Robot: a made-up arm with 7 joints.
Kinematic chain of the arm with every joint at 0, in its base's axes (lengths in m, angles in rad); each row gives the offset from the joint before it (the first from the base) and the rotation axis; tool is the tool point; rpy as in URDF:
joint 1: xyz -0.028 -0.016 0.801 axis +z
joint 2: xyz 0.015 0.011 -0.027 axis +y
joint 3: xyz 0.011 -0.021 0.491 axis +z
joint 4: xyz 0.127 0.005 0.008 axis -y
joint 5: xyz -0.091 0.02 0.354 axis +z
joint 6: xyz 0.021 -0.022 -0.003 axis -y
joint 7: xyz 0.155 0 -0.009 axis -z
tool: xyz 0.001 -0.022 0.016 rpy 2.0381 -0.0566 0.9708
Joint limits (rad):
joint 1: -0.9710..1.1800
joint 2: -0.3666..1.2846
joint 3: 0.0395..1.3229
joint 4: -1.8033..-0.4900
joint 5: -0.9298..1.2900
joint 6: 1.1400..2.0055
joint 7: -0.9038..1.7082
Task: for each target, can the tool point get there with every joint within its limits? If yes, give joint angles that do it. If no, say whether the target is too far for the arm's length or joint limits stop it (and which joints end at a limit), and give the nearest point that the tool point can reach.
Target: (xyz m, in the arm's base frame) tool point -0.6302 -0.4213 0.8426
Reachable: no: joint limits stop it (at a limit: joint 1, joint 2, joint 3, joint 4, joint 5, joint 6) | nearest point -0.6048 0.1535 1.1915 | short by 0.673 m
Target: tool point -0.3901 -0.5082 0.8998
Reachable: no: joint limits stop it (at a limit: joint 1, joint 2, joint 3, joint 4, joint 5, joint 6) | nearest point -0.6021 0.1459 1.2046 | short by 0.752 m
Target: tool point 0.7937 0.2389 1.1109
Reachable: yes | joints 0.0049 0.5265 0.5368 -1.2639 -0.4586 1.2261 0.4784
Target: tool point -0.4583 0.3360 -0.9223
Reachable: no: too far | nearest point 0.0133 0.5732 0.2974 | short by 1.329 m
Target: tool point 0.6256 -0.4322 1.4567
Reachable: yes | joints -0.7773 0.5759 0.6607 -0.5989 -0.1730 1.8941 0.3441
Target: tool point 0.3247 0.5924 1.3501
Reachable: yes | joints 0.4859 0.1870 0.6794 -1.2659 0.5506 1.3373 0.3440
